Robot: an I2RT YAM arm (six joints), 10 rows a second.
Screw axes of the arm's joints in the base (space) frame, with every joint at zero. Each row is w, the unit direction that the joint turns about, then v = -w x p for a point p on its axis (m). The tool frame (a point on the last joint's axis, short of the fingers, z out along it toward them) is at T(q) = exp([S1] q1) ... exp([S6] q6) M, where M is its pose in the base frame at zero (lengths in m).
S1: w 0 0 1 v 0.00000 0.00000 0.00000
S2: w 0 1 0 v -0.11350 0.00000 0.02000
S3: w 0 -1 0 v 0.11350 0.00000 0.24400
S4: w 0 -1 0 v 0.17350 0.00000 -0.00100
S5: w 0 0 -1 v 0.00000 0.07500 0.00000
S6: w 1 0 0 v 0.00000 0.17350 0.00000
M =
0 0 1 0.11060
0 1 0 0.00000
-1 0 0 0.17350
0 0 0 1
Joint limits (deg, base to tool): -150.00..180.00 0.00..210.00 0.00..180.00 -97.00..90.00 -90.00..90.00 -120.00..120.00
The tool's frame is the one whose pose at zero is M.
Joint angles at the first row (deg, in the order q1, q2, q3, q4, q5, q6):
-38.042, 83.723, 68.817, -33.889, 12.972, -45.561
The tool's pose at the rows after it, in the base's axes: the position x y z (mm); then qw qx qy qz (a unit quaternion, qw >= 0):
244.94 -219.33 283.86 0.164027 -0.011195 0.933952 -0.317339
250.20 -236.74 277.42 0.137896 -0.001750 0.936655 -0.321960
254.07 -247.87 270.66 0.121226 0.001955 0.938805 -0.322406
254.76 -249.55 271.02 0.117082 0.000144 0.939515 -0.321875
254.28 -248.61 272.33 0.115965 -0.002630 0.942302 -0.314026
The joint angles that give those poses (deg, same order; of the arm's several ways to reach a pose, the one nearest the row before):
-40.314, 87.220, 71.199, -34.195, 14.262, -46.871
-41.779, 91.198, 74.018, -34.566, 16.054, -47.593
-42.610, 93.951, 75.635, -34.588, 17.015, -48.118
-42.720, 94.410, 76.291, -35.113, 17.169, -48.446
-42.719, 94.412, 76.817, -36.446, 16.557, -48.446

